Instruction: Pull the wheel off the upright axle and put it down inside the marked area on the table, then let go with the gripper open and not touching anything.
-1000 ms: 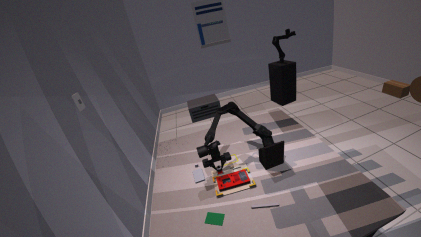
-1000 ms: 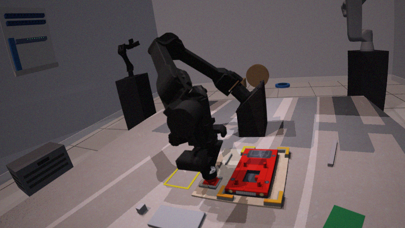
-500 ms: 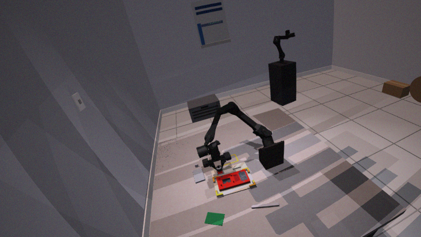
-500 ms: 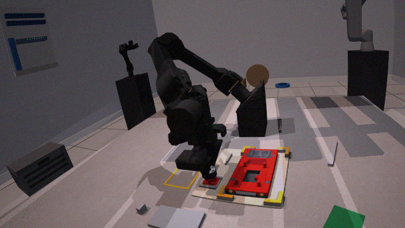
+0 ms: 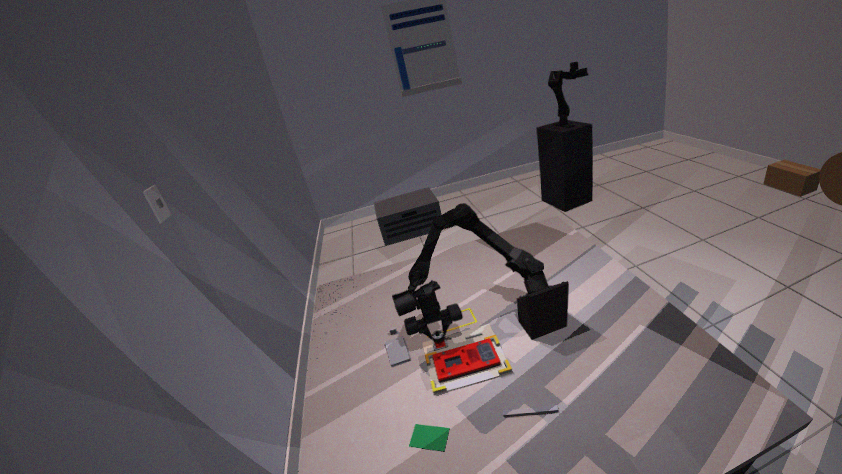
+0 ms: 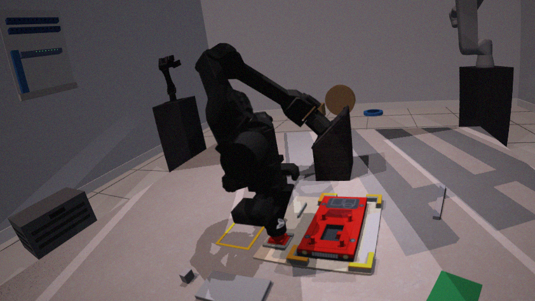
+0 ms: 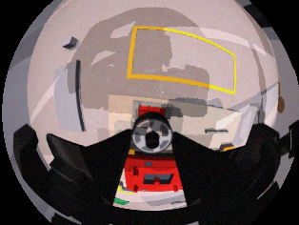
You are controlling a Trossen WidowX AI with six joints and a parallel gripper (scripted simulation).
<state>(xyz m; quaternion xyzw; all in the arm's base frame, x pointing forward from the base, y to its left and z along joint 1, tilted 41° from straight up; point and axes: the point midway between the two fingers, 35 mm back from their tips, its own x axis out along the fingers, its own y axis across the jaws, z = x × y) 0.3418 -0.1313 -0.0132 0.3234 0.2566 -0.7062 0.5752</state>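
Now: the wheel right at my gripper tip. Round my gripper tip: thin grey bar (37 cm to the left, 12 cm behind, 4 cm below); green square (31 cm to the left, 16 cm ahead, 4 cm below); grey plate (14 cm ahead, 5 cm to the right, 4 cm below).
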